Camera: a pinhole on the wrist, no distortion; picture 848 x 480 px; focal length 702.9 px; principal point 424.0 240.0 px. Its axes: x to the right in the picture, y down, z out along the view. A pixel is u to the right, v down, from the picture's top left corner.
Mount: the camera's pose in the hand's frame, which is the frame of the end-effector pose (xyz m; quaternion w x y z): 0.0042 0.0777 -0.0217 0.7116 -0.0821 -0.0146 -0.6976
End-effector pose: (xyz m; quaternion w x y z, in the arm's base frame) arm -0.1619 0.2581 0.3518 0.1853 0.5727 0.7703 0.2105
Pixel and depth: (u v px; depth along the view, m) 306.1 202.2 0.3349
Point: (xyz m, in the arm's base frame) 0.1370 0.3533 0.1921
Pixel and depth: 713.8 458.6 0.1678
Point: -0.0778 0.3539 0.2414
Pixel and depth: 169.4 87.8 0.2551
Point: 0.1271 0.3069 0.2746
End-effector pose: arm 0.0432 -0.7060 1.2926 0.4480 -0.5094 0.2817 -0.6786
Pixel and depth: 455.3 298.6 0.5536
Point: 0.5703 -0.8163 1.3974
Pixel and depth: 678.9 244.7 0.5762
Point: 0.5638 -0.7018 1.5495
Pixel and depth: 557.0 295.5 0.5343
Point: 0.5376 -0.7790 1.4588
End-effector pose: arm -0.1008 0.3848 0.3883 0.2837 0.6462 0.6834 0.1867
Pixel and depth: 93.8 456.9 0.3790
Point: 0.3369 0.5286 0.3138
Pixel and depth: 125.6 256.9 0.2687
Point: 0.2190 0.4136 0.3503
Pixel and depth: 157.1 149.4 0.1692
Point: 0.1141 0.3817 0.3843
